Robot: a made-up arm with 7 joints.
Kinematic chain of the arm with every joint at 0, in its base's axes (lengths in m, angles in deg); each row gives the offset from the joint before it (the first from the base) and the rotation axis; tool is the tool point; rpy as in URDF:
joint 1: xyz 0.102 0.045 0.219 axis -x
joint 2: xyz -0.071 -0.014 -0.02 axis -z
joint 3: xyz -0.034 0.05 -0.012 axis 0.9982 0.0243 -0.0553
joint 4: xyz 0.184 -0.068 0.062 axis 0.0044 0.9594 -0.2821
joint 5: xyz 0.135 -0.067 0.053 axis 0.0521 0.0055 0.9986
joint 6: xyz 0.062 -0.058 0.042 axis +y
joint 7: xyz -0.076 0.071 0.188 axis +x
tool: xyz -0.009 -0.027 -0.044 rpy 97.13 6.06 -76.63
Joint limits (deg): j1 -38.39..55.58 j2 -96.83..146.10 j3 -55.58..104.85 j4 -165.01..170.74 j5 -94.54..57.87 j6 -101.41..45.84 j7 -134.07..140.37
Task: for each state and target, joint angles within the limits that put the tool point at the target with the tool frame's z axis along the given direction. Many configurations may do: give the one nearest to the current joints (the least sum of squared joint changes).
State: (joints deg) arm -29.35 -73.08 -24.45 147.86 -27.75 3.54 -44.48
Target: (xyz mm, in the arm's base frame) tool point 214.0 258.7 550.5 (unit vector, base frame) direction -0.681 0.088 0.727
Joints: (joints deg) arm -38.22 -96.83 -48.10 106.38 -8.06 18.98 -59.33
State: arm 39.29 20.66 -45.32 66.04 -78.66 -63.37 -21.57
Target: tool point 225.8 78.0 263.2 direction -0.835 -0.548 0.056
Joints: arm 38.66 3.36 -47.52 45.28 -53.20 -90.20 -21.47
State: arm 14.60 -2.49 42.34 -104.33 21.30 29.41 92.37
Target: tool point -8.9 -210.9 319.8 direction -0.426 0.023 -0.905
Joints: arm 10.49 -4.41 61.52 -73.29 31.03 29.22 78.11
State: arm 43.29 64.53 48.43 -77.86 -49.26 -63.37 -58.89
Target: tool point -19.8 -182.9 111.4 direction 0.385 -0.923 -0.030
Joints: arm 8.88 78.36 71.31 -76.43 -14.00 -98.49 -54.96
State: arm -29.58 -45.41 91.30 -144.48 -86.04 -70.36 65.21
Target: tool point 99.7 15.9 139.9 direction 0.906 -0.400 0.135
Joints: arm -24.05 -34.03 84.69 -142.57 -65.25 -87.71 53.22
